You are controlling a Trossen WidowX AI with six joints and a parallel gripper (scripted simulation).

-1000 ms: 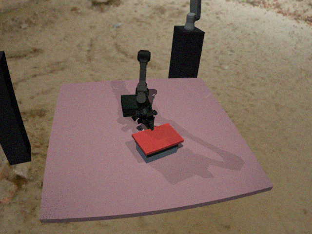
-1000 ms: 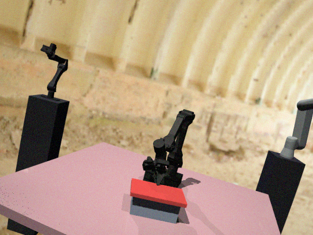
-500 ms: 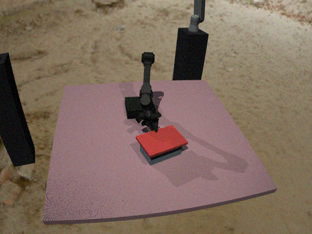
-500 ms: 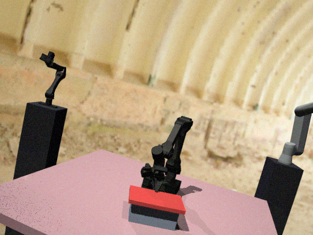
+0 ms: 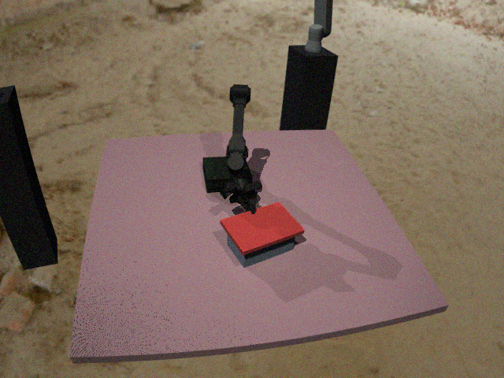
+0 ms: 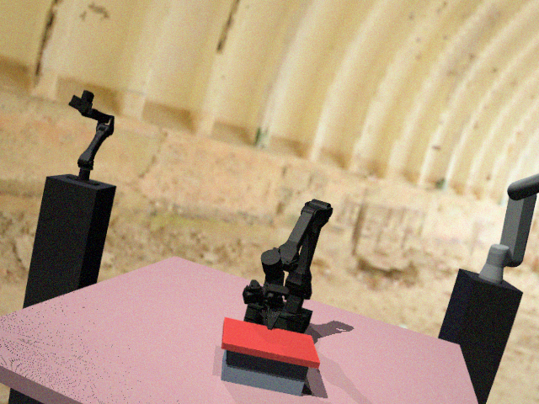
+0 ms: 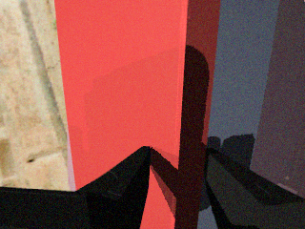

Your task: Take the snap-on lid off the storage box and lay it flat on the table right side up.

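Now: the red lid 70 mm ahead of my gripper tip and 10 mm to the left of it. Round my gripper tip: storage box (70 mm ahead, 50 mm below, 10 mm to the left).
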